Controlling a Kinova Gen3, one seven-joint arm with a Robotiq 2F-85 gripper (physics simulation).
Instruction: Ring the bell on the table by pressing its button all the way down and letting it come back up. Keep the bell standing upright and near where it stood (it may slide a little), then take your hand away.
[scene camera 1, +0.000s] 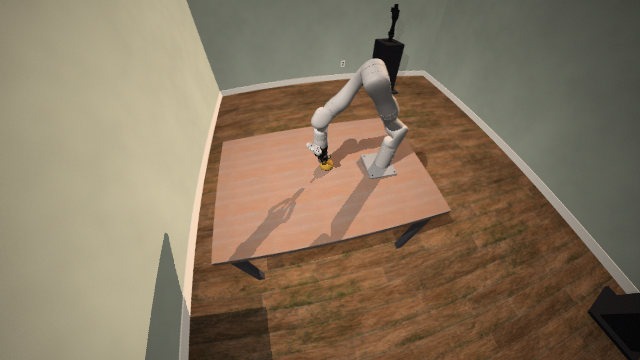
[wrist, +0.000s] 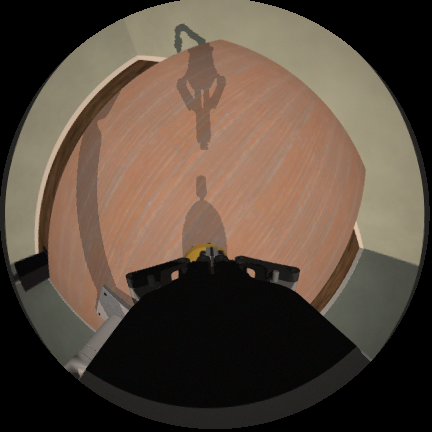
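Pixels of known places: gripper, fingertip midpoint: (scene camera 1: 320, 162) (wrist: 210, 253); arm's base, link origin: (scene camera 1: 381, 162).
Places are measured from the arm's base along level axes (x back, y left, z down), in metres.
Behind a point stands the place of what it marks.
The yellow bell (scene camera 1: 327, 165) {z -0.020, x -0.335, y -0.092 m} (wrist: 196, 252) {z -0.012, x -0.352, y -0.091 m} stands upright on the table (scene camera 1: 260, 170) {z 0.016, x -0.726, y -0.244 m} (wrist: 280, 150) {z 0.016, x -0.607, y -0.153 m}, near its middle. Much of its top is hidden behind the fingers in both views. My gripper (scene camera 1: 324, 159) {z -0.057, x -0.375, y -0.101 m} (wrist: 210, 253) {z -0.057, x -0.375, y -0.101 m} is shut and empty, and points down at the top of the bell. Its fingertips are over the bell, very near it or touching it. The button is hidden by the fingers, and I cannot tell whether it is pressed. The bell's shadow, with a narrow knob shape at its end, lies on the table in the wrist view.
The arm's base plate (scene camera 1: 389, 174) {z 0.009, x 0.001, y 0.095 m} (wrist: 107, 301) {z 0.003, x -0.080, y 0.054 m} is fixed to the table to the right of the bell in the scene view. A black pedestal (scene camera 1: 387, 52) stands behind the table. A dark object (scene camera 1: 620, 320) stands on the floor at the lower right.
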